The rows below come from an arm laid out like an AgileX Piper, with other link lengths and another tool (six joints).
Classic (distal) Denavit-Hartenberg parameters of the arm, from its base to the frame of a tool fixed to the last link. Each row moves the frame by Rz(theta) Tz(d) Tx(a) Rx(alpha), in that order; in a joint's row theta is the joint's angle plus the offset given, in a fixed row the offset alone. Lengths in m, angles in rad.
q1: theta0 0  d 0.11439  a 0  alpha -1.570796
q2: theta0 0.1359  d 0  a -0.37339  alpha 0
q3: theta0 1.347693  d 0  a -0.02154  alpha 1.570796
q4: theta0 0  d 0.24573  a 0  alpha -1.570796
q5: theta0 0  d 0  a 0  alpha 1.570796
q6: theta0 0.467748  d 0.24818  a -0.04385  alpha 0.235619
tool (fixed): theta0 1.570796  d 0.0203  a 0  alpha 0
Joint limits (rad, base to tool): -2.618..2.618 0..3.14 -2.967..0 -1.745..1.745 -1.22..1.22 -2.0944..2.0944
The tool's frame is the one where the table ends.
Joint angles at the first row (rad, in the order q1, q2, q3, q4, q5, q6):
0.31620, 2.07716, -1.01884, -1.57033, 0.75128, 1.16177
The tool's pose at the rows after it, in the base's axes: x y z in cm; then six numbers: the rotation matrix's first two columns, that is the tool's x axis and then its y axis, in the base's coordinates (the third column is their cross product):
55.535, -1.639, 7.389, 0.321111, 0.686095, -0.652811, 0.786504, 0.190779, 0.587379
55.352, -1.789, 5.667, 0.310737, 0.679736, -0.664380, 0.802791, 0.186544, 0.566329
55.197, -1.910, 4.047, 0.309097, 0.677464, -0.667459, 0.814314, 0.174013, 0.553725
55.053, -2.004, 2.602, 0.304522, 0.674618, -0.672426, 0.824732, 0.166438, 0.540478
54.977, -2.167, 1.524, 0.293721, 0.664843, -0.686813, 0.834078, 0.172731, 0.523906
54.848, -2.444, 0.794, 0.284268, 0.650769, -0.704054, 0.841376, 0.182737, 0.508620
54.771, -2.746, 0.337, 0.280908, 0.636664, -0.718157, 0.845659, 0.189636, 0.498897
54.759, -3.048, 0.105, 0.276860, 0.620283, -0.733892, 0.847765, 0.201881, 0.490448
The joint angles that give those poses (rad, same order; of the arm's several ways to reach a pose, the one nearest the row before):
0.31619, 2.10749, -1.01884, -1.57211, 0.74695, 1.19114
0.31619, 2.14174, -1.01885, -1.57210, 0.74934, 1.20379
0.31619, 2.17515, -1.01988, -1.57570, 0.74934, 1.22999
0.31620, 2.20534, -1.02172, -1.57914, 0.74934, 1.24906
0.31620, 2.23113, -1.02488, -1.58355, 0.75691, 1.25191
0.31621, 2.25086, -1.02485, -1.58948, 0.77040, 1.25193
0.31619, 2.26650, -1.02576, -1.59473, 0.78571, 1.25416
0.31620, 2.27916, -1.02577, -1.60435, 0.80400, 1.25492

